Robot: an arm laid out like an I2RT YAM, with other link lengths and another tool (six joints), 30 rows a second.
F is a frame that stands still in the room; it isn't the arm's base.
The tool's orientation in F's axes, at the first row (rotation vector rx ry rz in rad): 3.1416 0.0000 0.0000
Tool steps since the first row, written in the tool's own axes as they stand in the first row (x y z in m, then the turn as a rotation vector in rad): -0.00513 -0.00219 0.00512 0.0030 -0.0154 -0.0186; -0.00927 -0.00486 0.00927 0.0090 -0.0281 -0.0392; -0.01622 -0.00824 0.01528 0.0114 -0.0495 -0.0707; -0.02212 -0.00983 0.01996 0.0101 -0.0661 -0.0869
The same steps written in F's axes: -0.00513 0.00219 -0.00512 0.0030 0.0154 0.0186; -0.00927 0.00486 -0.00927 0.0090 0.0281 0.0392; -0.01622 0.00824 -0.01528 0.0114 0.0495 0.0707; -0.02212 0.00983 -0.01996 0.0101 0.0661 0.0869
